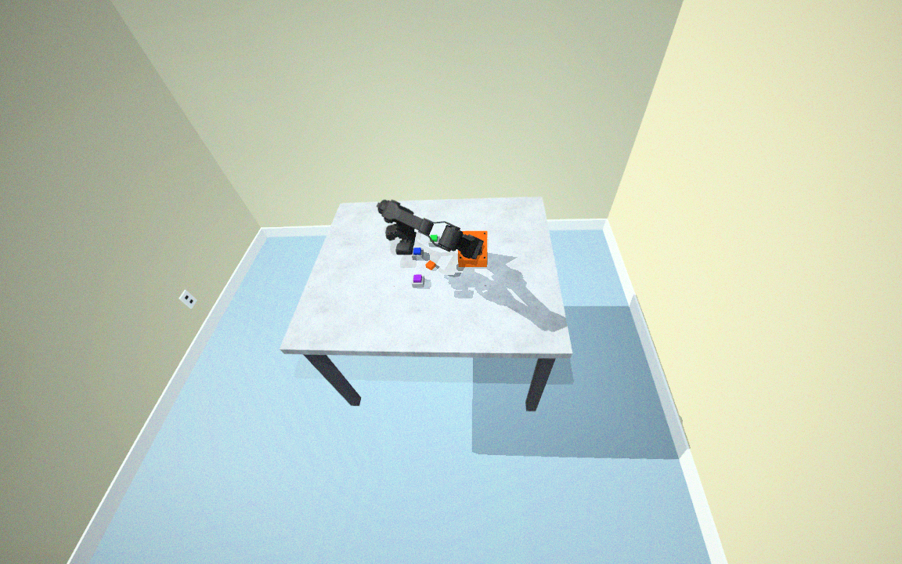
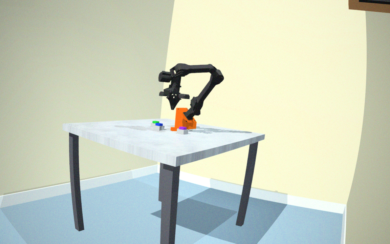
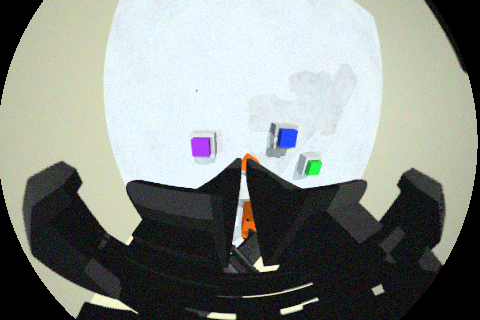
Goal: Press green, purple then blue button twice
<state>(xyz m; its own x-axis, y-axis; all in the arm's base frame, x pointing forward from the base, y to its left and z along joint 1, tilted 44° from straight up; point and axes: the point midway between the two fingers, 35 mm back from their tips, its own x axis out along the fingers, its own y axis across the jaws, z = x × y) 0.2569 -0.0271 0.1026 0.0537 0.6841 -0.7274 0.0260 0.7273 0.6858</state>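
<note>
My gripper tip is now 10 cm above the blue button and 9 cm to the left of it. The rest, counted from my gripper tip: small orange block: 12 cm below, 7 cm behind, 2 cm to the right; purple button: 10 cm below, 7 cm to the left, 2 cm behind; green button: 17 cm to the right, 10 cm below, 7 cm behind.
</note>
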